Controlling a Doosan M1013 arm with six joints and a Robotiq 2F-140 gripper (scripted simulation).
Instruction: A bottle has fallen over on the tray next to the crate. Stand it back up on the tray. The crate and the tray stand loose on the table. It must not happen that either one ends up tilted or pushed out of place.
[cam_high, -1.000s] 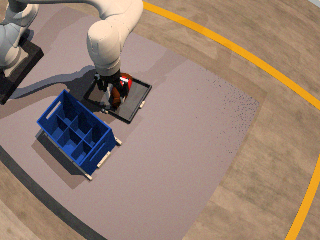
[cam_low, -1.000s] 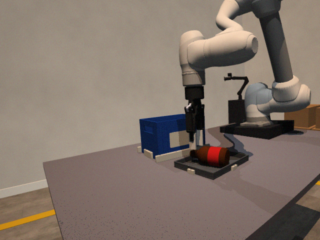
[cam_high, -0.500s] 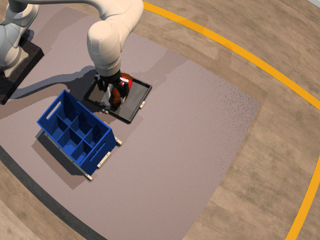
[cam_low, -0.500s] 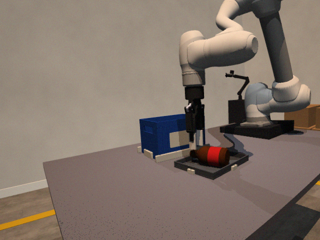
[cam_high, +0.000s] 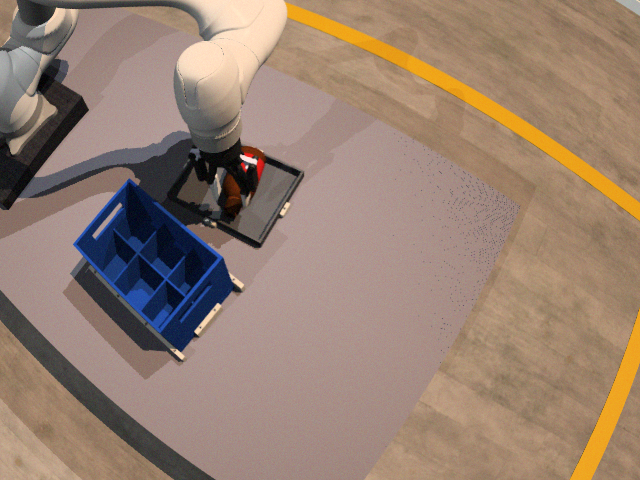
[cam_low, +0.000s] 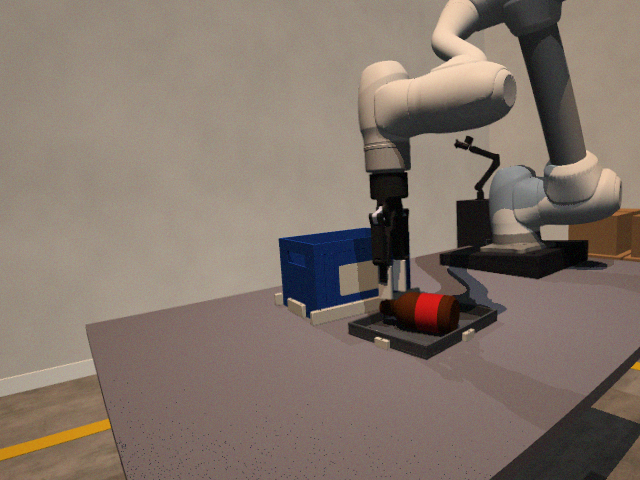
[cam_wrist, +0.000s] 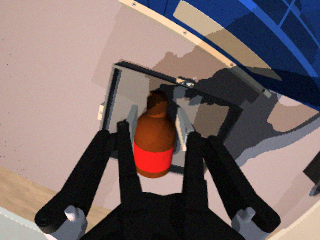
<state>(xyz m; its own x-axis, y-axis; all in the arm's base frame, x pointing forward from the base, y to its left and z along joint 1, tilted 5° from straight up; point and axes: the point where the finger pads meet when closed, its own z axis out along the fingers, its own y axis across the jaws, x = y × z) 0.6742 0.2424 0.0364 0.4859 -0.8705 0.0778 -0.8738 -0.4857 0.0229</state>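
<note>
My hand is 60 mm above the bottle, 40 mm to the right of it and 20 mm past it. Round my hand: dark tray: 90 mm below, 50 mm behind, 40 mm to the left; then blue crate: 220 mm to the right, 20 mm below, 10 mm behind.
</note>
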